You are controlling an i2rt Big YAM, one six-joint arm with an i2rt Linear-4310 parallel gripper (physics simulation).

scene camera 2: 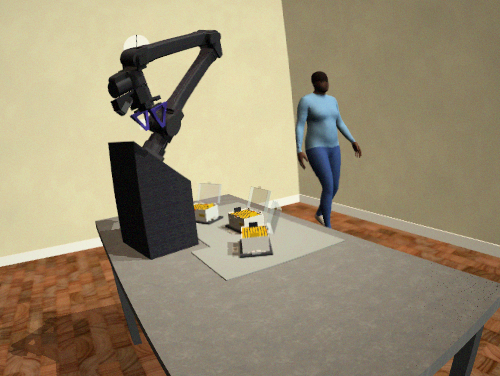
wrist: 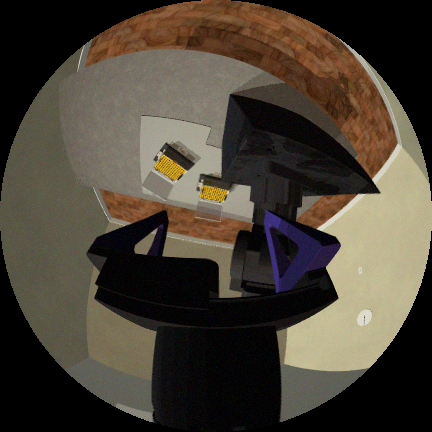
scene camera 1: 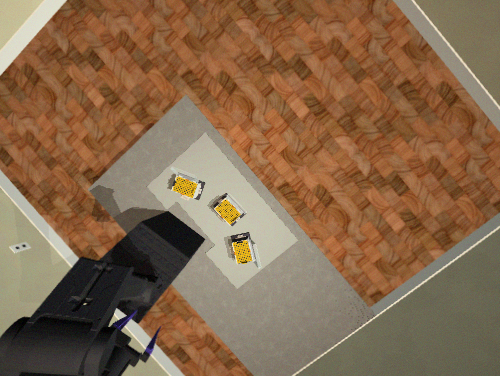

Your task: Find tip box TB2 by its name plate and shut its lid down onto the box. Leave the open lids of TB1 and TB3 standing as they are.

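Places are measured from the arm's base along level axes (x right, y ahead, z up), in metres.
Pixels of known places: gripper, fingertip midpoint: (scene camera 2: 155,128) (wrist: 215,215) (scene camera 1: 148,318); arm's base, origin of the base link: (scene camera 2: 149,158) (wrist: 277,174).
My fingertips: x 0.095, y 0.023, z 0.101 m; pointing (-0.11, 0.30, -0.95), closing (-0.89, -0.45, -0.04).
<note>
Ahead of a thing's pixels: the offset from my fingertips to its top centre. "spot": to the spot under its first point. Level surfaces: height alone.
Three white tip boxes with yellow tips stand on the pale mat with clear lids raised: a far box {dy +0.192, dx -0.354, dz -0.361 m} (scene camera 1: 186,187) (scene camera 2: 206,213), a middle box {dy +0.323, dx -0.134, dz -0.352 m} (scene camera 1: 229,211) (scene camera 2: 246,220) (wrist: 214,193) and a near box {dy +0.273, dx +0.087, dz -0.352 m} (scene camera 1: 243,252) (scene camera 2: 255,242) (wrist: 170,167). The far box's lid {spot: dy +0.261, dx -0.402, dz -0.326 m} (scene camera 2: 210,193), the middle box's lid {spot: dy +0.396, dx -0.147, dz -0.321 m} (scene camera 2: 260,198) and the near box's lid {dy +0.336, dx +0.108, dz -0.273 m} (scene camera 1: 257,255) (scene camera 2: 273,217) (wrist: 158,185) stand open. No name plate is legible, so I cannot tell which box is TB2. My gripper (scene camera 1: 147,320) (scene camera 2: 154,128) (wrist: 215,215) is open and empty, high up and well away from the boxes.
A black pedestal (scene camera 1: 172,232) (scene camera 2: 167,210) (wrist: 280,145) bears the arm and stands on the grey table {dz -0.430 m} (scene camera 1: 310,310) (scene camera 2: 320,310) (wrist: 110,110) beside the pale mat {dz -0.427 m} (scene camera 1: 272,240) (scene camera 2: 305,242) (wrist: 150,130). A person (scene camera 2: 322,120) in a blue top is on the floor behind the table.
</note>
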